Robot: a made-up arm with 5 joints.
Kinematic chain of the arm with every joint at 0, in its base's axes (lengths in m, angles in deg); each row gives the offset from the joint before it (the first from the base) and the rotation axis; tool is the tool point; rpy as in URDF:
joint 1: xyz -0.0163 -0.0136 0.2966 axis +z
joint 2: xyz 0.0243 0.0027 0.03 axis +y
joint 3: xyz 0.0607 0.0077 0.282 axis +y
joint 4: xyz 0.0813 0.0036 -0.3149 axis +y
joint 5: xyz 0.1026 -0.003 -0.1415 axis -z
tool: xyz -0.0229 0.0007 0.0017 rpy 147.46 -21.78 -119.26
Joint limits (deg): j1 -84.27..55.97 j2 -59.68..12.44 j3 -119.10..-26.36 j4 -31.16..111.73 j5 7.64..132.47
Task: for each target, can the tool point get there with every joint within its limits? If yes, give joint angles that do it. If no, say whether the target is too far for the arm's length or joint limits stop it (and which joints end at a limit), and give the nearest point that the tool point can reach.
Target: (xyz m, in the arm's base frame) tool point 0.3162 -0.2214 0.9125
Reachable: yes | joints -36.88 -19.34 -92.34 21.73 101.80
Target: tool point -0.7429 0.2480 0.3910
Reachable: no: joint limits stop it (at a limit: joint 2, joint 3, joint 4, joint 5) | nearest point -0.4269 0.1342 0.8999 | short by 0.610 m
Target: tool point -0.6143 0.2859 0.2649
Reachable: no: joint limits stop it (at a limit: joint 1, joint 2, joint 3, joint 4) | nearest point 0.0376 0.1269 0.2206 | short by 0.673 m
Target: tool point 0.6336 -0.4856 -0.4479
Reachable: no: too far | nearest point 0.3215 -0.2589 0.1594 | short by 0.719 m
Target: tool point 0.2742 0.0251 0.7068
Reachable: yes | joints 2.81 -41.46 -70.96 77.50 34.00
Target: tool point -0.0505 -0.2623 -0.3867
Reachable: no: joint limits stop it (at a limit: joint 1, joint 2, joint 3, joint 5) | nearest point 0.0394 -0.2939 0.1201 | short by 0.516 m
